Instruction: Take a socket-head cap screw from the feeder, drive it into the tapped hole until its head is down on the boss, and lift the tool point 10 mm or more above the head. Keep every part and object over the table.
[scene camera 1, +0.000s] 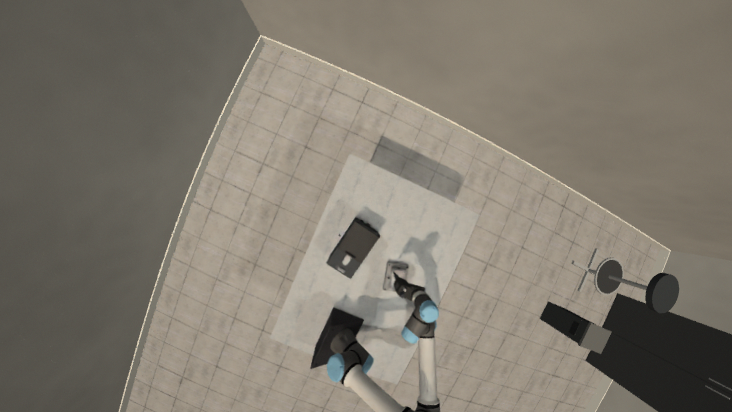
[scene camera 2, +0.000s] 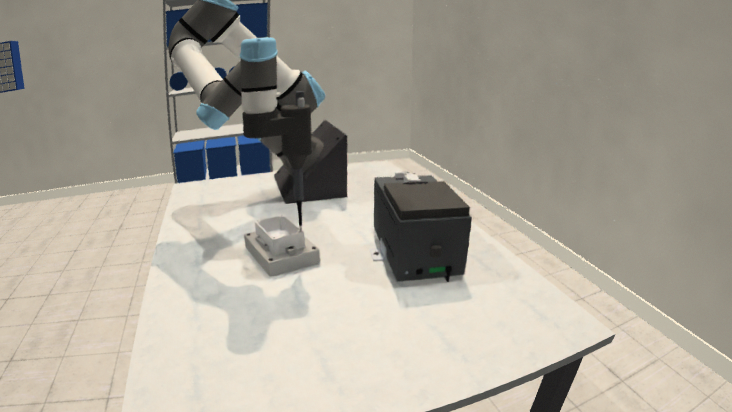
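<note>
My screwdriver (scene camera 1: 394, 274) (scene camera 2: 300, 225) points straight down, its thin dark bit tip at the right-hand rear side of the light grey open-topped housing (scene camera 2: 287, 245). A small paler bit shows at the tip, but it is too small to tell whether it is a screw. The housing sits on a grey base block (scene camera 1: 387, 280) (scene camera 2: 294, 263) with dark holes at its corners. A small boss (scene camera 2: 291, 250) stands on the housing's front wall. The tapped hole under the tip is hidden behind the wall. The black screw feeder (scene camera 1: 359, 237) (scene camera 2: 426, 245) stands apart, to the right of the base block in the scene camera 2 view.
The black wedge-shaped arm mount (scene camera 1: 325, 335) (scene camera 2: 330, 174) stands on the table (scene camera 1: 435, 209) (scene camera 2: 358, 348) behind the tool in the scene camera 2 view. The arm's forearm (scene camera 1: 427, 368) reaches over the table edge. A shelf rack (scene camera 2: 167, 112) stands at the back wall.
</note>
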